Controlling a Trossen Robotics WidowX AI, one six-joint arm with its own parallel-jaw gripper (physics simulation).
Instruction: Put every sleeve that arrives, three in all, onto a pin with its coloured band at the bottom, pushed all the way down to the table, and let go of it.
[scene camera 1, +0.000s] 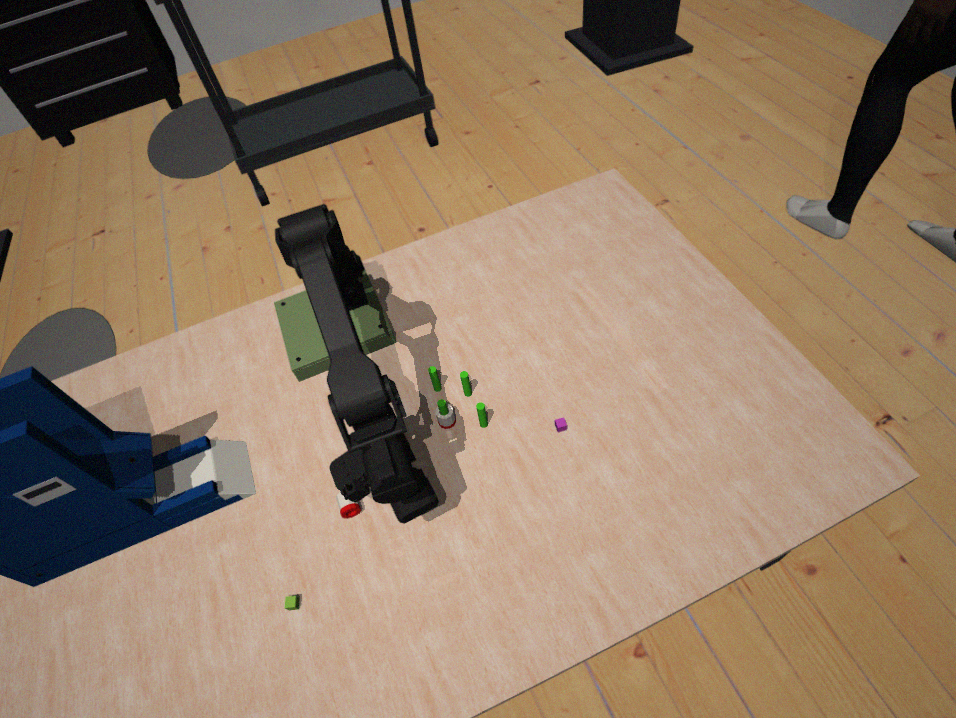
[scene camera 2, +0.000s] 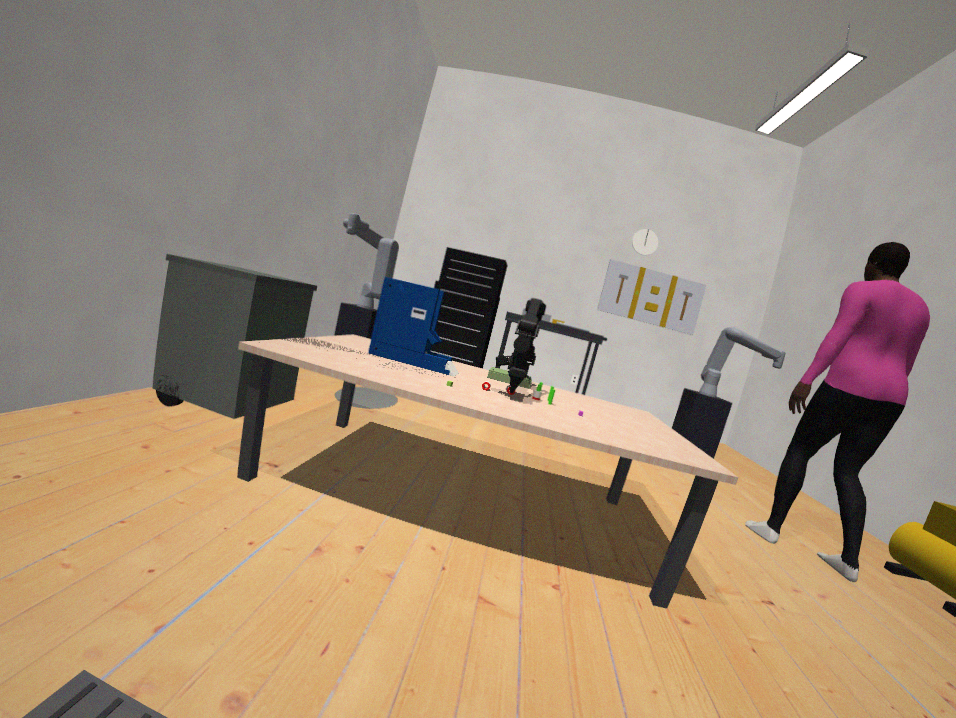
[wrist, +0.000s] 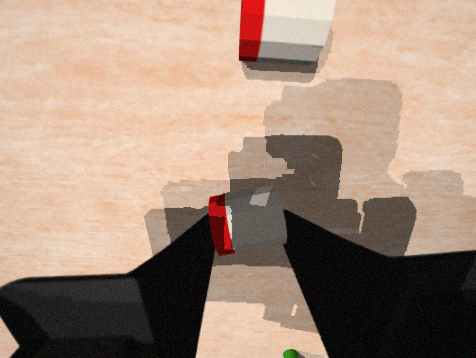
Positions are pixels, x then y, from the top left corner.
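My gripper is visible in scene camera 1 (406, 483), in the wrist view (246, 218) and in scene camera 2 (511, 391).
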